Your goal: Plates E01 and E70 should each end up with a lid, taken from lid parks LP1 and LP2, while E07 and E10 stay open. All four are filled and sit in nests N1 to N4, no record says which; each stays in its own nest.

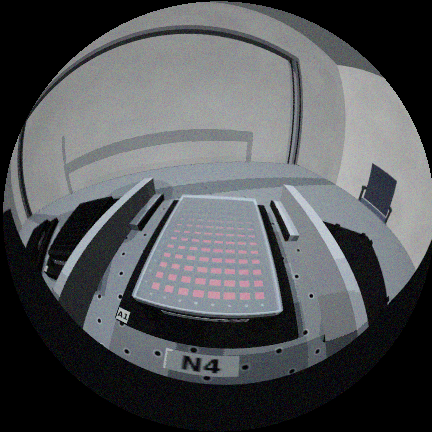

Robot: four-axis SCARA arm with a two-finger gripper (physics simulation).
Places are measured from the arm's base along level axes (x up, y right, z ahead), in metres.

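Pixels of known places: gripper, fingertip midpoint: (216,189).
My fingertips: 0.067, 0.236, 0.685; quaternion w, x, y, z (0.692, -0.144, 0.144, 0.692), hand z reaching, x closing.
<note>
Ahead of a thing's pixels: the offset from my fingertips to its top centre, as dx, dy, dz. "spot": to the spot under its first point.
A plate {-0.026, -0.009, -0.021} (215,270) with rows of pink-filled wells sits in the dark nest marked N4 by the label {spot: -0.053, -0.047, -0.110} (201,363); a small A1 tag {spot: -0.042, -0.090, -0.070} (122,315) is at its near left corner. A clear, pale-rimmed lid {spot: -0.026, -0.031, -0.076} (207,306) appears to lie flat over the wells. The plate's front label is almost hidden under the rim and cannot be read. My gripper (216,189) is open, its two fingers standing to the left and right of the plate with a gap on each side and nothing between them. Lid parks LP1 and LP2 cannot be made out.
A black ribbed object {-0.028, -0.178, +0.045} (82,230) stands to the left, partly behind the left finger. A black fixture {-0.035, +0.133, -0.124} (357,265) with small tabs lies to the right, beyond the right finger. A dark blue chair (381,187) stands far back right, near the wall.
</note>
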